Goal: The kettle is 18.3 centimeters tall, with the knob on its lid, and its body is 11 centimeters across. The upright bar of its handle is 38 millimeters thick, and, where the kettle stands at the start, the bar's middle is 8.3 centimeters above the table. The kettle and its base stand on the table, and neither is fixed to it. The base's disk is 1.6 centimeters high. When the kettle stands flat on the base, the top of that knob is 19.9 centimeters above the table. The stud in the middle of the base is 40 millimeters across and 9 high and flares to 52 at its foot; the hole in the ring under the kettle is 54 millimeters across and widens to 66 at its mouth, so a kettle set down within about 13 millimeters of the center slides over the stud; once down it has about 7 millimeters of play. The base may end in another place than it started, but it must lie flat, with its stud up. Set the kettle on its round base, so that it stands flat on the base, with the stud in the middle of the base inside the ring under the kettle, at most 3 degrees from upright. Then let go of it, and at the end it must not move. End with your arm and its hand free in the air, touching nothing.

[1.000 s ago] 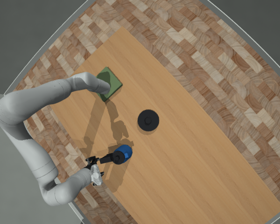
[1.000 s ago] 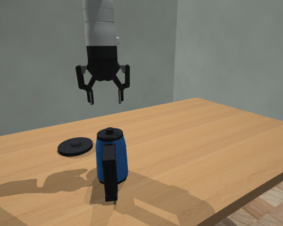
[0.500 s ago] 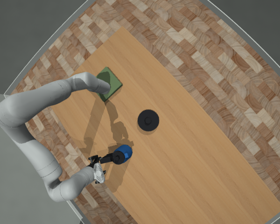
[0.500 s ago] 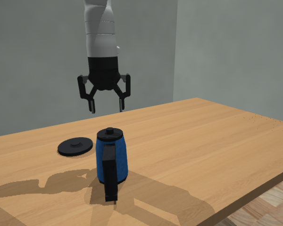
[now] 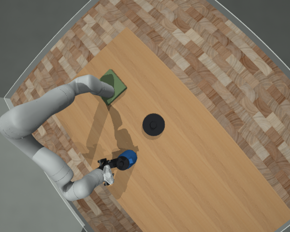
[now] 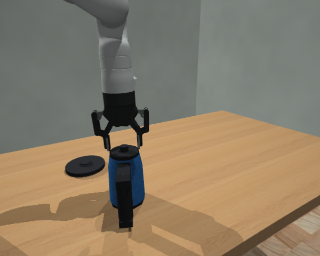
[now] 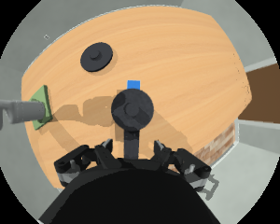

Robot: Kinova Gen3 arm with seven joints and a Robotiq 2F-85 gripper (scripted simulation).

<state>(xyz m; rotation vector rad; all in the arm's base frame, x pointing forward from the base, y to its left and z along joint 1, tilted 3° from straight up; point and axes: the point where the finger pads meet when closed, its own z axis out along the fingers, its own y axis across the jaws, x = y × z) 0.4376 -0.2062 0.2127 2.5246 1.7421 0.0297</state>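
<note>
Now: the blue kettle 12 cm below my hand, 3 cm to the left of it and 1 cm ahead of it. Also, from my hand: black round base (33 cm to the left, 20 cm below, 6 cm behind).
</note>
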